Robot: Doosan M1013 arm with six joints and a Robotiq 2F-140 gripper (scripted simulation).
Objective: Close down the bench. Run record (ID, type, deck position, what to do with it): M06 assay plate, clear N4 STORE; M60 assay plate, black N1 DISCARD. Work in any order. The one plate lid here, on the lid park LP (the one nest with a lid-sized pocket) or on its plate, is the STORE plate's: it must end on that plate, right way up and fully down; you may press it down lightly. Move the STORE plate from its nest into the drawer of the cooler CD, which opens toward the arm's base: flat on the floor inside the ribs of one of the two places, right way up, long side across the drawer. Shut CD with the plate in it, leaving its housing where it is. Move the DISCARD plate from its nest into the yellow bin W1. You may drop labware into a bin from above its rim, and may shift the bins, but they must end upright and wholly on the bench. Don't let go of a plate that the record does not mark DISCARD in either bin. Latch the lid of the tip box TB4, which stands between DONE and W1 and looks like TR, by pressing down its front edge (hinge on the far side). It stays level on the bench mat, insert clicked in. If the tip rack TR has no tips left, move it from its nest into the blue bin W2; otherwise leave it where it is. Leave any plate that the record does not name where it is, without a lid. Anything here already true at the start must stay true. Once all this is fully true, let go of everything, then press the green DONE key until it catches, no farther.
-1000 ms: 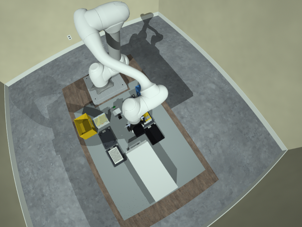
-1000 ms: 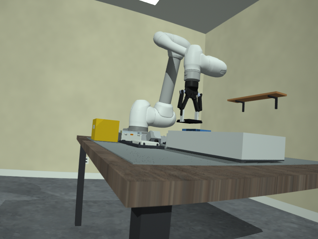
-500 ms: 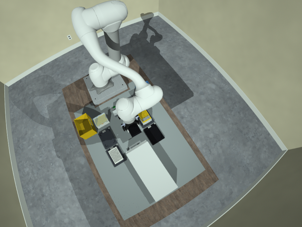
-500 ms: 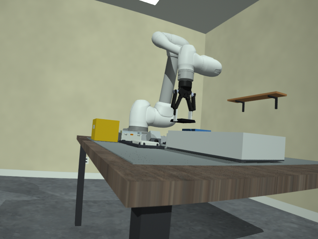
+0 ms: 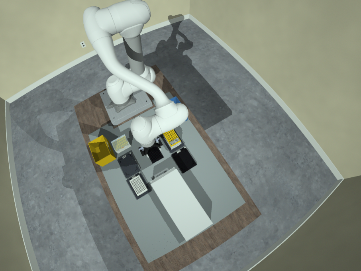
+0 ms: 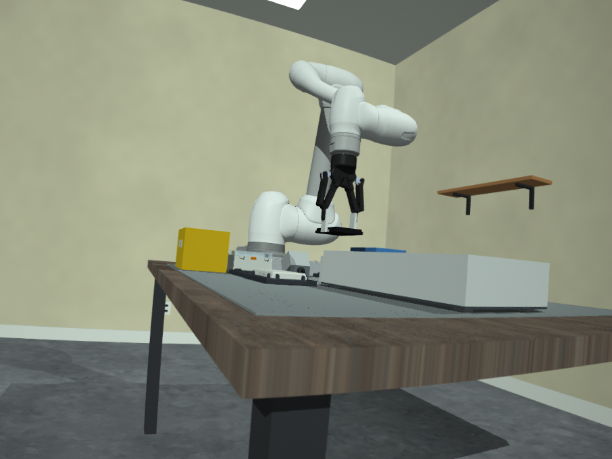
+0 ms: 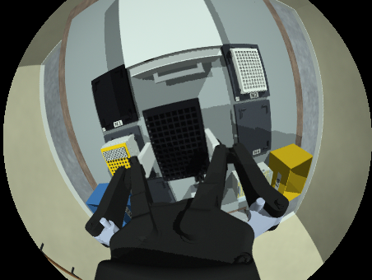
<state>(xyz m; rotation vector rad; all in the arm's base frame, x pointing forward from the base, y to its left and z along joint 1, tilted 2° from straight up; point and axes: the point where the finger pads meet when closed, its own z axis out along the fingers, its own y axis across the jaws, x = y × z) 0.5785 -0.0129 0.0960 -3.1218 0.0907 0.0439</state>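
The yellow bin W1 lies 260 mm behind my hand, 330 mm to the right of it and 130 mm below it. Also, from my hand: black assay plate 20 mm below; then tip rack TR 60 mm behind, 170 mm to the left, 110 mm below; then black nest 130 mm ahead, 160 mm to the left, 160 mm below.
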